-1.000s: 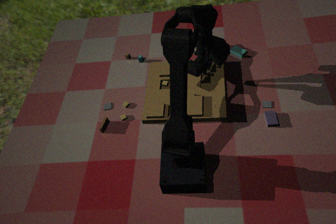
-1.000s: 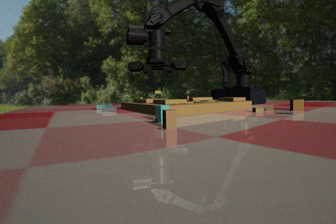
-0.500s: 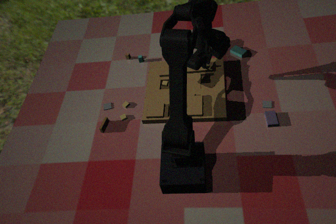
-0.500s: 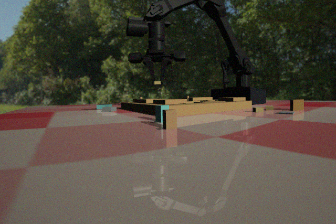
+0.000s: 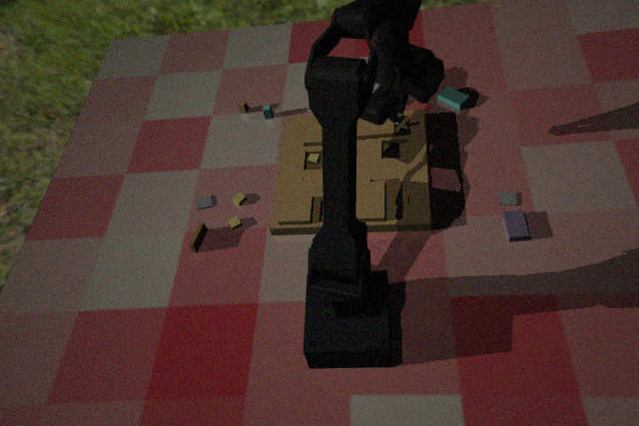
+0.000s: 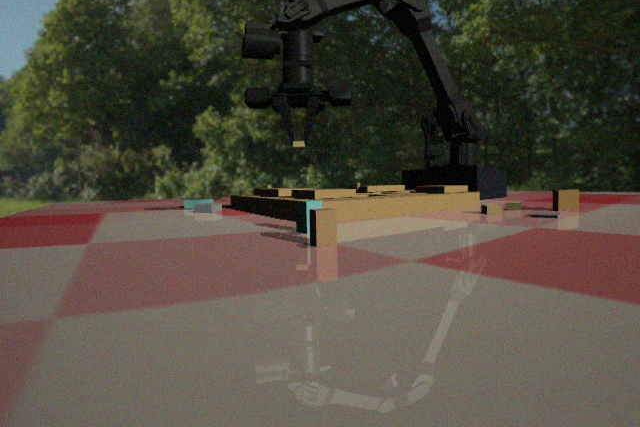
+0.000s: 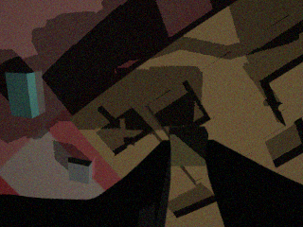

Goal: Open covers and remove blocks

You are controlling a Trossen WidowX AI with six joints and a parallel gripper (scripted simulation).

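My gripper tip is 4 cm past the tan puzzle board, 11 cm to the right of it and 9 cm above it. Also, from my gripper tip: brown slab (17 cm behind, 39 cm to the left, 10 cm below); then teal cube (16 cm ahead, 28 cm to the left, 10 cm below); then purple block (19 cm behind, 19 cm to the right, 10 cm below).
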